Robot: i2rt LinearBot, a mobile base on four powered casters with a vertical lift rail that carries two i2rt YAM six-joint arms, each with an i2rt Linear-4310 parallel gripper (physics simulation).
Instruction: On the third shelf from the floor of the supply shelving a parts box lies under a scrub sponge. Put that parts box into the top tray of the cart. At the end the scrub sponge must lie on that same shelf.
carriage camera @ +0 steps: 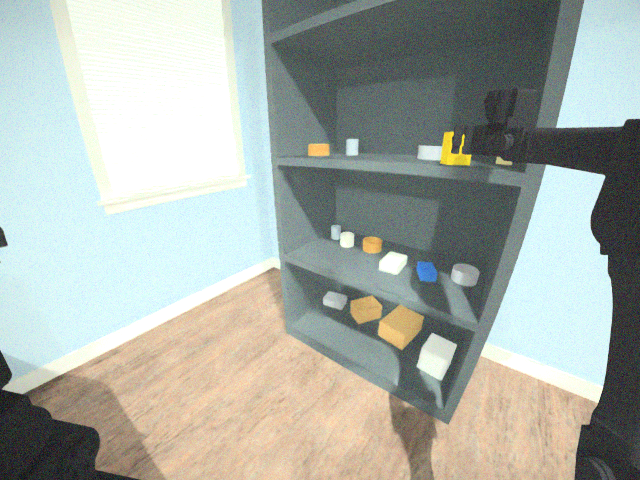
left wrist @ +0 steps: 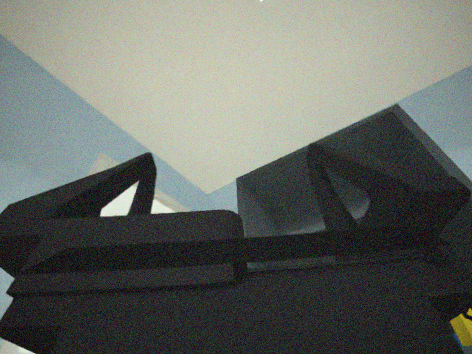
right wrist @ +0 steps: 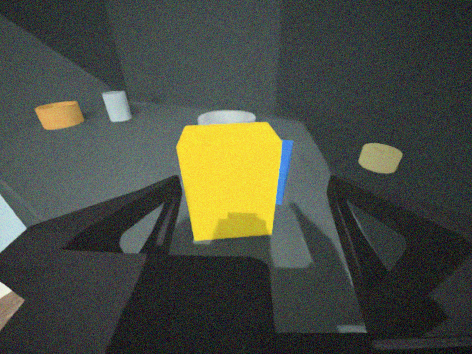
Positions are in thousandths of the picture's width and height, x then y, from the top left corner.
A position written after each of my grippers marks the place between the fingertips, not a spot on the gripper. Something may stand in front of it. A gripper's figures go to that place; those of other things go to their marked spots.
Scene:
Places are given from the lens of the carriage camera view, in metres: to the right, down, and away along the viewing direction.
my right gripper (carriage camera: 735,291): 0.41, -0.28, 0.61
grey supply shelving (carriage camera: 620,172): 0.35, -0.72, 1.00
window (carriage camera: 245,205): -0.88, -0.76, 1.14
The marked spots on the grey supply shelving and the window are 1.23 m apart.

